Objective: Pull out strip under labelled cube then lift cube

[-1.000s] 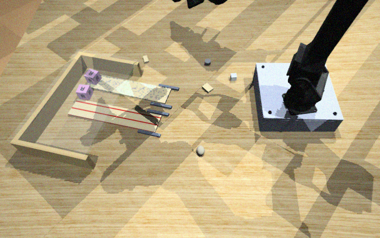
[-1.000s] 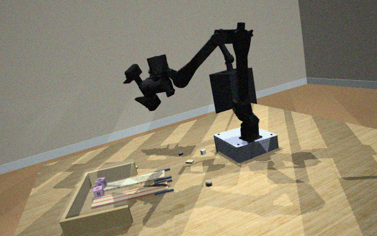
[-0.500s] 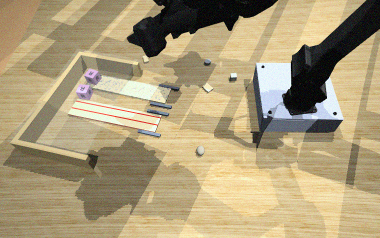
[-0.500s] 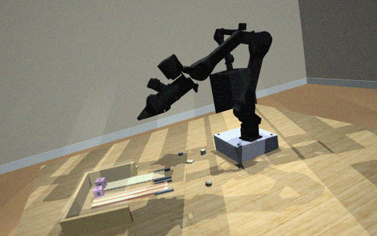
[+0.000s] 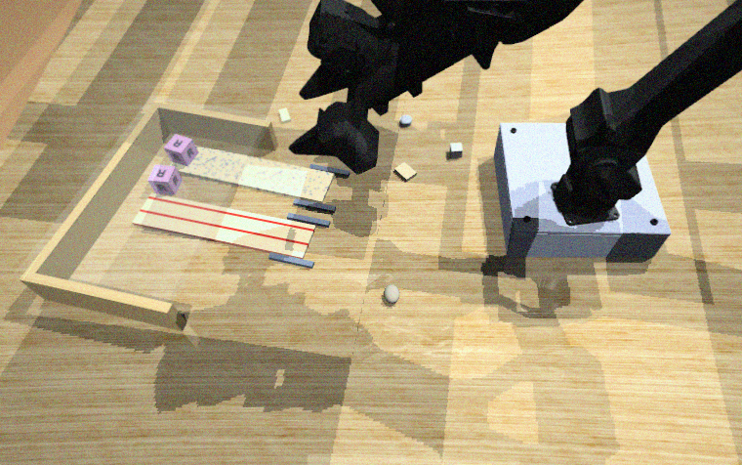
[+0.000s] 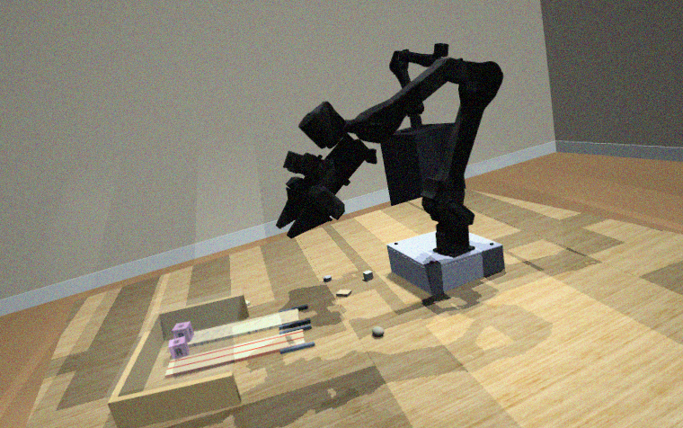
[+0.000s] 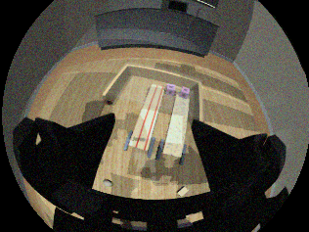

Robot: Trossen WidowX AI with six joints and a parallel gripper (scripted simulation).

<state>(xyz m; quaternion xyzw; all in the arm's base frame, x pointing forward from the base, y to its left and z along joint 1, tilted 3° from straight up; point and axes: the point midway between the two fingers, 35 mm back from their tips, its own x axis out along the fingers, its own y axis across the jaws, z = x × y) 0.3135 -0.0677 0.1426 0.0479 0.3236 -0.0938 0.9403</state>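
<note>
Right now the flat tile is 200 mm below my gripper tip, 130 mm behind it and 70 mm to the right of it. Also, from my gripper tip: speckled tan strip 200 mm below, 120 mm to the right, 90 mm ahead; grey pebble 190 mm below, 130 mm to the left, 80 mm behind.
</note>
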